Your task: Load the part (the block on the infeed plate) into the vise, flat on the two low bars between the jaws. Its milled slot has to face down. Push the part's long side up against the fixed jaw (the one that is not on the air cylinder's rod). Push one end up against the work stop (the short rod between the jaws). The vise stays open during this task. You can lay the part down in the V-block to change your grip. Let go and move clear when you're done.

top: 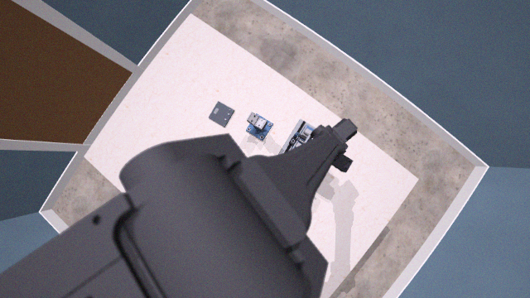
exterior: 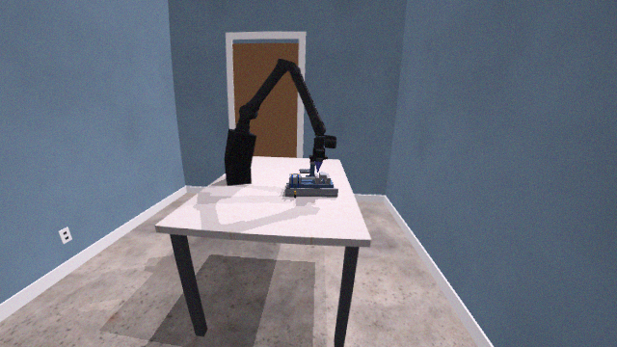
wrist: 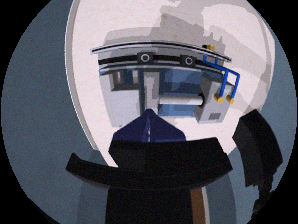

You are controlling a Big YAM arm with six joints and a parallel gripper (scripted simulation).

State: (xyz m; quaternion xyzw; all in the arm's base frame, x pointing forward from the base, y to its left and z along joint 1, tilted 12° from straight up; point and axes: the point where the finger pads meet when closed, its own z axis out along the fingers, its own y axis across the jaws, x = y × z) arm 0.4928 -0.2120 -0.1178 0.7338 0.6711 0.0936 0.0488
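My gripper is now 40 mm above the part and 30 mm short of it. Also, from my hand: dark square plate (410 mm to the left, 120 mm below, 20 mm behind).
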